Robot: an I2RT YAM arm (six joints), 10 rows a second.
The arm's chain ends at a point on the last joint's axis. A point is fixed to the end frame.
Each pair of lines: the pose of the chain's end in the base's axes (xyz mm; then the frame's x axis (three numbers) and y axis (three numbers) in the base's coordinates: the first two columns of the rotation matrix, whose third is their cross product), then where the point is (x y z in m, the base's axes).
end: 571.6 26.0 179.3 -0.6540 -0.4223 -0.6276 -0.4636 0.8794 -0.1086
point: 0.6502 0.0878 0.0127
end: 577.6 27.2 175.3 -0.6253 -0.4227 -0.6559 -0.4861 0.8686 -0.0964
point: 0.6586 0.0959 0.0126
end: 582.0 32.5 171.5 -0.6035 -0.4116 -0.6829 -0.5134 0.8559 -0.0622
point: 0.6625 0.1114 0.0133
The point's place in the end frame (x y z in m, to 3 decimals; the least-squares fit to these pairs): 0.027 0.036 0.189
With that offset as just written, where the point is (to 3 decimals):
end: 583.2 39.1 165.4 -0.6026 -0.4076 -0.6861 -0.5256 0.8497 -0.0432
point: 0.662 0.122 0.008
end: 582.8 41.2 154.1 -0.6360 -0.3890 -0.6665 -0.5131 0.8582 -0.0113
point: 0.656 0.125 -0.005
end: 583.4 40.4 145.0 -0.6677 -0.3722 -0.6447 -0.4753 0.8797 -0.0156
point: 0.657 0.118 -0.017
